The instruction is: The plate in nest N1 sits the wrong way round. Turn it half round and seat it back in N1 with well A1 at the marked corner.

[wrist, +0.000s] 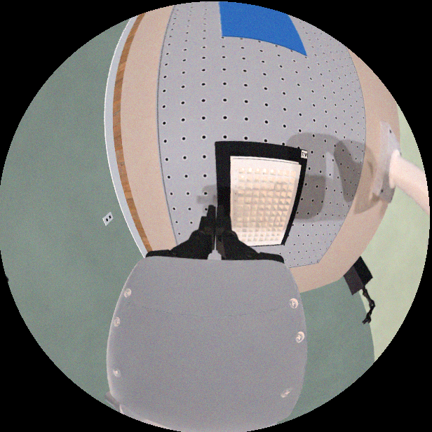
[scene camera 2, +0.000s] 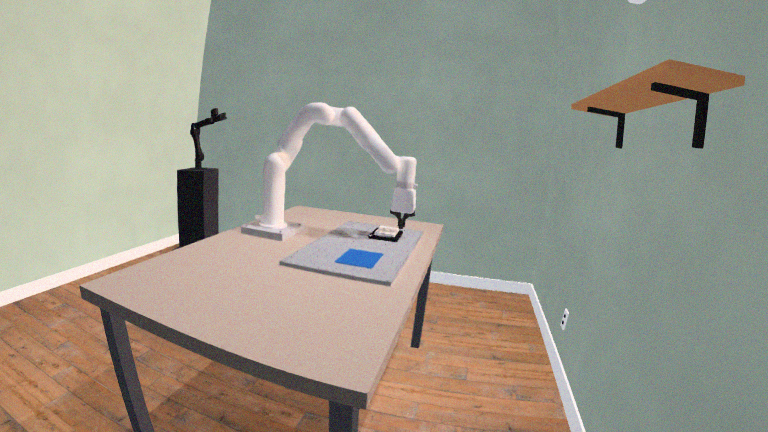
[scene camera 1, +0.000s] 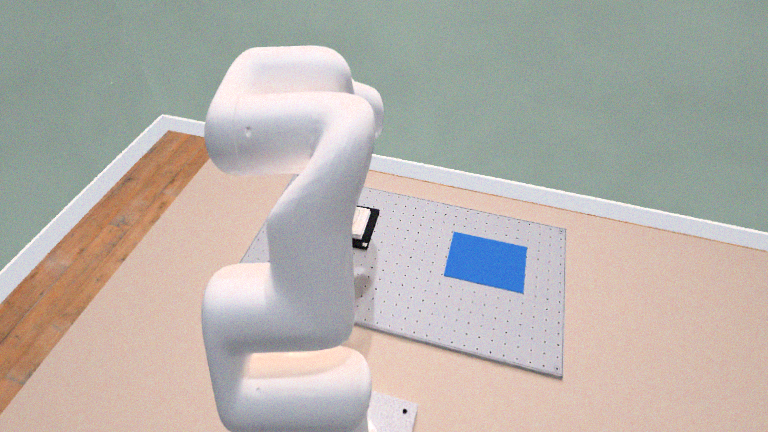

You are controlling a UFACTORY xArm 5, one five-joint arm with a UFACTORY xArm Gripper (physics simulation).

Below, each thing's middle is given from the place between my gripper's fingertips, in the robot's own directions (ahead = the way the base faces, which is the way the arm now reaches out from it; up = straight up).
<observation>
I see my gripper 60 mm past the white well plate (wrist: 262, 190), 10 mm to the right of it and 20 mm above it. Also, from my hand: flat blue rectangle (scene camera 1: 475, 259) (140 mm behind, 330 mm to the right, 40 mm below); black nest (wrist: 262, 149) (60 mm behind, 10 mm to the left, 30 mm below).
</observation>
